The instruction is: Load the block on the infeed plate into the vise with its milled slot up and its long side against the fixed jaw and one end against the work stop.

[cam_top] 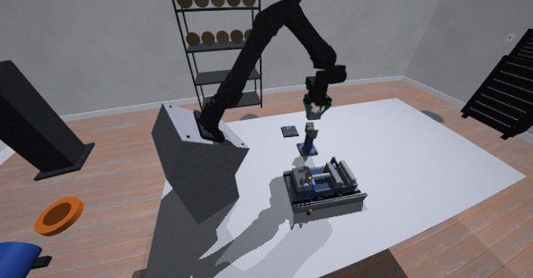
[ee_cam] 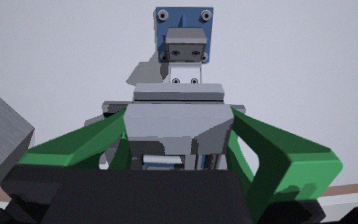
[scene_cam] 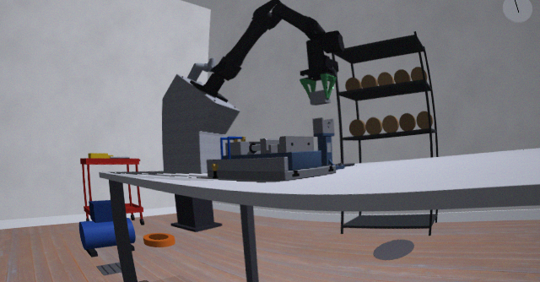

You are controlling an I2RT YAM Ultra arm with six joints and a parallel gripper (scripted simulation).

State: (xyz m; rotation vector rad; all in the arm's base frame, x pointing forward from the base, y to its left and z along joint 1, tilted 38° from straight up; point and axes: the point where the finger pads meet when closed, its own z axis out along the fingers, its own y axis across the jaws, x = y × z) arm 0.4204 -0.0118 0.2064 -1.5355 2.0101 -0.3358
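Right now the part is 1 cm to the left of my hand. The rest, counted from my hand: cylinder rod (8 cm behind, 21 cm to the right, 15 cm below); then work stop (2 cm ahead, 19 cm to the right, 14 cm below); then moving jaw (3 cm behind, 22 cm to the right, 15 cm below).
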